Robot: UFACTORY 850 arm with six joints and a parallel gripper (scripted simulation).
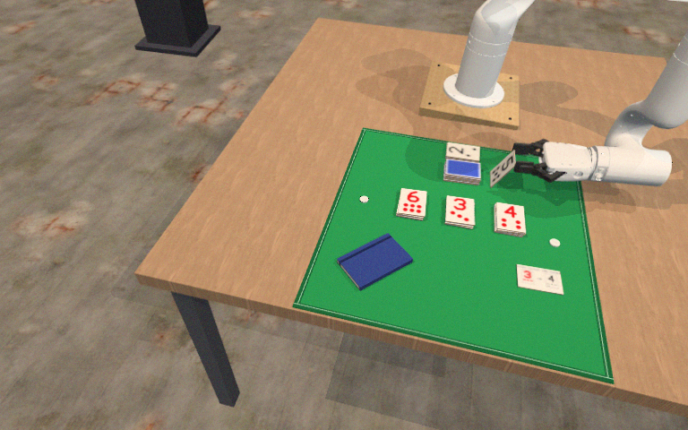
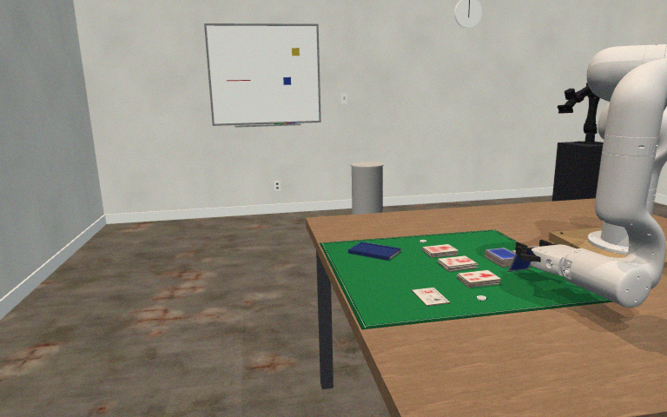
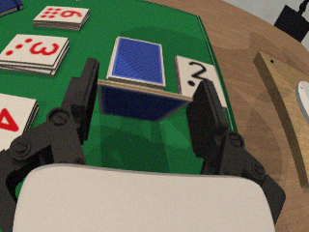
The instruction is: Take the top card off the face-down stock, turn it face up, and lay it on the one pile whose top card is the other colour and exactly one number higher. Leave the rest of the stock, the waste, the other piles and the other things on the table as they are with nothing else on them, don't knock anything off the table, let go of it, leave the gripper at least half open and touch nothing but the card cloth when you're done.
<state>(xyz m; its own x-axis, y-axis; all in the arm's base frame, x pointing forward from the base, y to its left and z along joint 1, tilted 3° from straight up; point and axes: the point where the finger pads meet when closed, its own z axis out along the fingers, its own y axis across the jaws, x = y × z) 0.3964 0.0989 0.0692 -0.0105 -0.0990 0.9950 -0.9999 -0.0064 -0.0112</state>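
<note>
My gripper is now 3 cm to the left of the black 5 card and 4 cm above it. Also, from my hand: green card cloth: 18 cm ahead, 14 cm to the right, 10 cm below; then small reference card: 31 cm ahead, 4 cm to the left, 8 cm below; then black 2: 9 cm behind, 13 cm to the right, 7 cm below.
</note>
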